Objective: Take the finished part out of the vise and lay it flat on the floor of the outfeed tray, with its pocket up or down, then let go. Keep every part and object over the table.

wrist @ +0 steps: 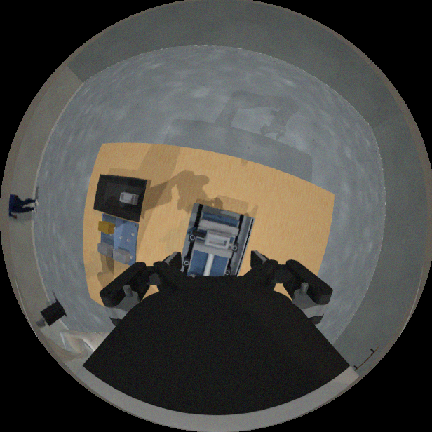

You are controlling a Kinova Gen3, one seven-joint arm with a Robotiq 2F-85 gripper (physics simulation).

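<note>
The vise stands on the table just ahead of the gripper in the wrist view, with blue and grey parts and a pale screw. A light grey part with a rectangular pocket facing up sits between its jaws. The black outfeed tray is at the left. Another grey part with a pocket lies inside it, right of its middle. My gripper is wide open and empty, with its fingertips apart above the vise. The near end of the vise is hidden behind the gripper body.
A blue plate with small pegs lies below the tray in the view. It bears a yellow block and two grey blocks. The wooden table extends right of the vise, and its far edge curves across the view.
</note>
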